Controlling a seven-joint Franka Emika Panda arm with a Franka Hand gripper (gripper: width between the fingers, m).
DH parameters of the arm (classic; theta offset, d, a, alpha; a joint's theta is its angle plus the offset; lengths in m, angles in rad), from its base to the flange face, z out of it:
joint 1: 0 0.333 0 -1.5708
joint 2: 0 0 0 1.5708
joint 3: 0 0.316 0.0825 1.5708
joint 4: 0 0 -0.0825 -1.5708
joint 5: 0 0.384 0 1.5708
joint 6: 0 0 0.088 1.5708
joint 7: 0 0.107 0 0
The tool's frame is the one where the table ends.
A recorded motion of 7 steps. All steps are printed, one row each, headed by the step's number.
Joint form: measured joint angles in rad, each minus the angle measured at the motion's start. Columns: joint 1, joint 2, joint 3, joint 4, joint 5, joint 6, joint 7.
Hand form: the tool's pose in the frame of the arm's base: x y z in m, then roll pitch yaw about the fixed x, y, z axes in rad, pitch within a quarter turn. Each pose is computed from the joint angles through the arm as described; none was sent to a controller.
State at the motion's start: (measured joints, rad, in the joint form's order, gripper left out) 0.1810 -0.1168 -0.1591 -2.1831 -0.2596 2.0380 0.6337
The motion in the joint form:
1: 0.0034 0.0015 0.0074 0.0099 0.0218 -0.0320 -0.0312
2: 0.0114 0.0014 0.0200 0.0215 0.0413 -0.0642 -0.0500
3: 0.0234 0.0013 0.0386 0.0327 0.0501 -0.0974 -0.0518
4: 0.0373 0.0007 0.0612 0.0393 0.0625 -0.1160 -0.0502
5: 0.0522 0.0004 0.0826 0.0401 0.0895 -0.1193 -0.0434
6: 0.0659 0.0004 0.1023 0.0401 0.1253 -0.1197 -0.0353
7: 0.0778 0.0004 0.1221 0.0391 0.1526 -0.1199 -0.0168
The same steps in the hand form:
1: 0.5071 0.0011 0.4387 2.9475 -0.0573 -0.4565
2: 0.5057 0.0118 0.4415 2.9485 -0.0304 -0.4327
3: 0.5037 0.0270 0.4442 2.9408 -0.0103 -0.4103
4: 0.5014 0.0459 0.4461 2.9416 0.0022 -0.3842
5: 0.4986 0.0659 0.4463 2.9593 0.0133 -0.3670
6: 0.4954 0.0851 0.4460 2.9846 0.0275 -0.3571
7: 0.4917 0.1028 0.4454 3.0022 0.0375 -0.3553

